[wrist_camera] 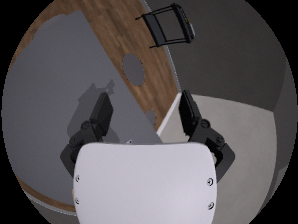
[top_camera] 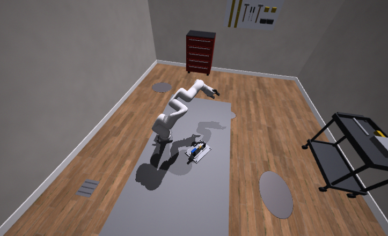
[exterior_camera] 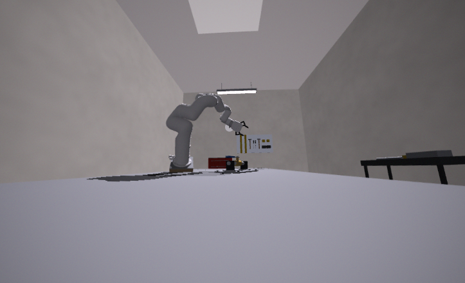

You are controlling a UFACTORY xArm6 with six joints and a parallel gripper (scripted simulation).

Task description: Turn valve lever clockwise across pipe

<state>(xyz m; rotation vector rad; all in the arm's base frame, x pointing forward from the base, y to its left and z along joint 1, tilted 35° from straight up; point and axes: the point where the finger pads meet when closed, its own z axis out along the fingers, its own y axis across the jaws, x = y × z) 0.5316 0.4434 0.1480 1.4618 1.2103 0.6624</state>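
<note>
Now: the valve lever 230 mm behind my hand, 480 mm to the right of it and 290 mm below it.
</note>
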